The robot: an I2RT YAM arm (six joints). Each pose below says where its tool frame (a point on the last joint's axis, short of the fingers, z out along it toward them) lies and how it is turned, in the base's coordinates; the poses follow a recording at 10 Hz.
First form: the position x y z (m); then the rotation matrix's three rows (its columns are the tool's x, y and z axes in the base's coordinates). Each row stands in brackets.
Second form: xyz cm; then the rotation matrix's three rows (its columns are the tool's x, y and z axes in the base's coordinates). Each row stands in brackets. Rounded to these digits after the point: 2 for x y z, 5 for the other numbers.
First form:
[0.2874 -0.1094 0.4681], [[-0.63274 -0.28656 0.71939], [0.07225 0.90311 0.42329], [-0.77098 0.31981 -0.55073]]
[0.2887 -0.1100 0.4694], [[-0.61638 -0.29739 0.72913], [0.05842 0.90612 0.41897], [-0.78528 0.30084 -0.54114]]
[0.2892 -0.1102 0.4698], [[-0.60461 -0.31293 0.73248], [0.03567 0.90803 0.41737], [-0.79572 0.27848 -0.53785]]
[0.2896 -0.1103 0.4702], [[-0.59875 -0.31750 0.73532], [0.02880 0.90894 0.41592], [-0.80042 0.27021 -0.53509]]
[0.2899 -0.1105 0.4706], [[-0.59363 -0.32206 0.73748], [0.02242 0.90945 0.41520], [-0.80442 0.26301 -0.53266]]
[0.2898 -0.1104 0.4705], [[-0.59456 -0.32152 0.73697], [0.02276 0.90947 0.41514], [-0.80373 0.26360 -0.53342]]
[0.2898 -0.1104 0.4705], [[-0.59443 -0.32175 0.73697], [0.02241 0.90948 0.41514], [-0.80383 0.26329 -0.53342]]
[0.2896 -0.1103 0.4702], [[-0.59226 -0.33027 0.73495], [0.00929 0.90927 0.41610], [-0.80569 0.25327 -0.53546]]
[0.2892 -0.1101 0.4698], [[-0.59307 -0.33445 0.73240], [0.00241 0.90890 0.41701], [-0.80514 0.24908 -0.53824]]
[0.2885 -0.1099 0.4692], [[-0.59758 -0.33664 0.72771], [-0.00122 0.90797 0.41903], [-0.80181 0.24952 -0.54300]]
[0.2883 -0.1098 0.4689], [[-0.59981 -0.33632 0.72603], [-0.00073 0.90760 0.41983], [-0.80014 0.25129 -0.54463]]
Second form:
[28.74 -10.94 46.81], [[-0.63274 -0.28656 0.71939], [0.07225 0.90311 0.42329], [-0.77098 0.31981 -0.55073]]
[28.87 -11.00 46.94], [[-0.61638 -0.29739 0.72913], [0.05842 0.90612 0.41897], [-0.78528 0.30084 -0.54114]]
[28.92 -11.02 46.98], [[-0.60461 -0.31293 0.73248], [0.03567 0.90803 0.41737], [-0.79572 0.27848 -0.53785]]
[28.96 -11.03 47.02], [[-0.59875 -0.31750 0.73532], [0.02880 0.90894 0.41592], [-0.80042 0.27021 -0.53509]]
[28.99 -11.05 47.06], [[-0.59363 -0.32206 0.73748], [0.02242 0.90945 0.41520], [-0.80442 0.26301 -0.53266]]
[28.98 -11.04 47.05], [[-0.59456 -0.32152 0.73697], [0.02276 0.90947 0.41514], [-0.80373 0.26360 -0.53342]]
[28.98 -11.04 47.05], [[-0.59443 -0.32175 0.73697], [0.02241 0.90948 0.41514], [-0.80383 0.26329 -0.53342]]
[28.96 -11.03 47.02], [[-0.59226 -0.33027 0.73495], [0.00929 0.90927 0.41610], [-0.80569 0.25327 -0.53546]]
[28.92 -11.01 46.98], [[-0.59307 -0.33445 0.73240], [0.00241 0.90890 0.41701], [-0.80514 0.24908 -0.53824]]
[28.85 -10.99 46.92], [[-0.59758 -0.33664 0.72771], [-0.00122 0.90797 0.41903], [-0.80181 0.24952 -0.54300]]
[28.83 -10.98 46.89], [[-0.59981 -0.33632 0.72603], [-0.00073 0.90760 0.41983], [-0.80014 0.25129 -0.54463]]

